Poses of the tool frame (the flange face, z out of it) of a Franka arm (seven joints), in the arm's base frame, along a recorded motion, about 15 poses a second.
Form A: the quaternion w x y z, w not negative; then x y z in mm.
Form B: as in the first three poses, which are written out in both.
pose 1, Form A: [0.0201, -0.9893, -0.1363, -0.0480, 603.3, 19.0, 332.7]
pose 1, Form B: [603.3, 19.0, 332.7, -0.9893, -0.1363, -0.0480, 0.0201]
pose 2, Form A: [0.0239, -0.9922, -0.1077, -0.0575, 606.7, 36.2, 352.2]
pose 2, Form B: [606.7, 36.2, 352.2, -0.9922, -0.1077, -0.0575, 0.0239]
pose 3, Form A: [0.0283, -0.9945, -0.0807, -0.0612, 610.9, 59.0, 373.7]
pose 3, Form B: [610.9, 59.0, 373.7, -0.9945, -0.0807, -0.0612, 0.0283]
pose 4, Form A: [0.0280, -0.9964, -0.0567, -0.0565, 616.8, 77.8, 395.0]
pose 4, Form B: [616.8, 77.8, 395.0, -0.9964, -0.0567, -0.0565, 0.0280]
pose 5, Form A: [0.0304, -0.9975, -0.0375, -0.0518, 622.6, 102.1, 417.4]
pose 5, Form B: [622.6, 102.1, 417.4, -0.9975, -0.0375, -0.0518, 0.0304]
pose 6, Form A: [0.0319, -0.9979, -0.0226, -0.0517, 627.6, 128.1, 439.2]
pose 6, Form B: [627.6, 128.1, 439.2, -0.9979, -0.0226, -0.0517, 0.0319]
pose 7, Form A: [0.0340, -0.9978, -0.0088, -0.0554, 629.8, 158.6, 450.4]
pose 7, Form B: [629.8, 158.6, 450.4, -0.9978, -0.0088, -0.0554, 0.0340]
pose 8, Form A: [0.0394, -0.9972, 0.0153, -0.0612, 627.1, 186.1, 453.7]
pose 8, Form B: [627.1, 186.1, 453.7, -0.9972, 0.0153, -0.0612, 0.0394]
